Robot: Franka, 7 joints.
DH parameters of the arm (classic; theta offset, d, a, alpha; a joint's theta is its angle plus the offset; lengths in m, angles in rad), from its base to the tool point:
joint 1: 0 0.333 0 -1.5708
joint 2: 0 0 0 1.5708
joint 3: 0 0.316 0.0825 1.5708
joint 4: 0 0 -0.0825 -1.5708
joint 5: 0 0.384 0 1.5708
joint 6: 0 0 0.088 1.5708
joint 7: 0 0.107 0 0
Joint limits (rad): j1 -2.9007..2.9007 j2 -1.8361..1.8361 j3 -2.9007..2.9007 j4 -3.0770..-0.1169 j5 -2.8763..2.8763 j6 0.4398..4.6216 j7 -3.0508..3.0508
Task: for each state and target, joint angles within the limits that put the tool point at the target. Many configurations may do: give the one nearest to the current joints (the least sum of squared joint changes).
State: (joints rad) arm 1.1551 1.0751 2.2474 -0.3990 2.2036 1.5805 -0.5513
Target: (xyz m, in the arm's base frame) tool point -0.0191 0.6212 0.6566
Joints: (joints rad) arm 1.7492 1.1956 2.1908 -0.1169 2.1390 0.6998 -0.5513
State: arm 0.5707 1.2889 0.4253 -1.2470 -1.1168 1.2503 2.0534
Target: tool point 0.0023 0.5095 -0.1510
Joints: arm 1.0290 1.6211 0.7108 -1.3149 -1.1017 1.4620 2.0534
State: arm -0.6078 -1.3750 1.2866 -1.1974 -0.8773 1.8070 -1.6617
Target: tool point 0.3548 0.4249 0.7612
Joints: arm -1.0887 -1.0466 1.2011 -1.4640 -0.8605 1.8221 -1.6617
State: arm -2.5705 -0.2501 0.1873 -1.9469 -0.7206 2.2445 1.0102
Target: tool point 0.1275 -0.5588 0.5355
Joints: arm -2.0692 -0.0926 0.7211 -2.0024 -0.7100 2.3397 1.0102
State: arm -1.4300 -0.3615 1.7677 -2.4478 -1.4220 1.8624 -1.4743
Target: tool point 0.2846 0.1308 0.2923
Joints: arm -0.8831 -0.5168 1.8128 -2.7573 -1.2223 1.2761 -1.4743
